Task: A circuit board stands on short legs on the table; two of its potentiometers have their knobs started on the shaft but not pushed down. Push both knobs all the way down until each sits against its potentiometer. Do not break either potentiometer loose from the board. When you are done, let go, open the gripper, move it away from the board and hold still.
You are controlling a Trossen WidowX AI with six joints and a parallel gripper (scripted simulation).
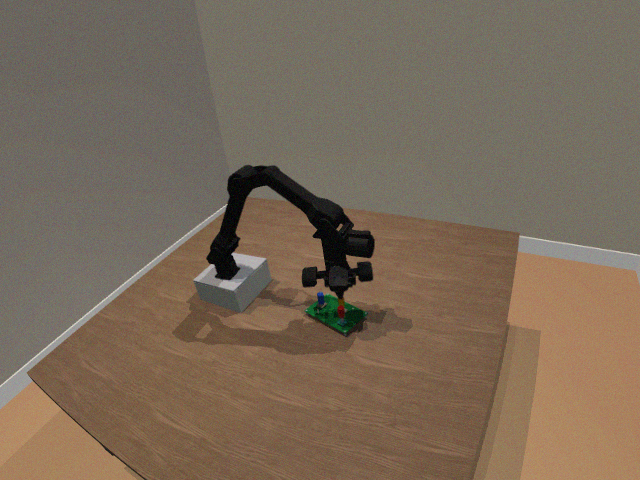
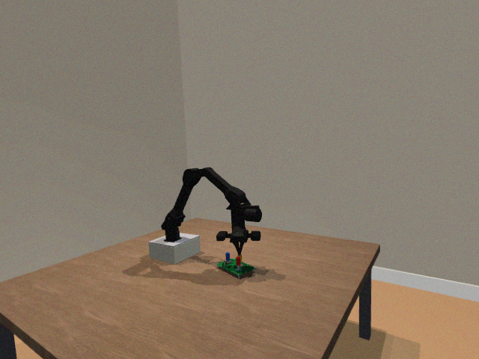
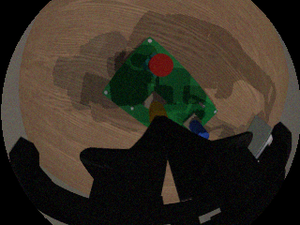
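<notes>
My gripper tip is now 20 mm above the orange knob. Also, from my gripper tip: blue knob: 70 mm behind, 20 mm below, 10 mm to the left.
</notes>
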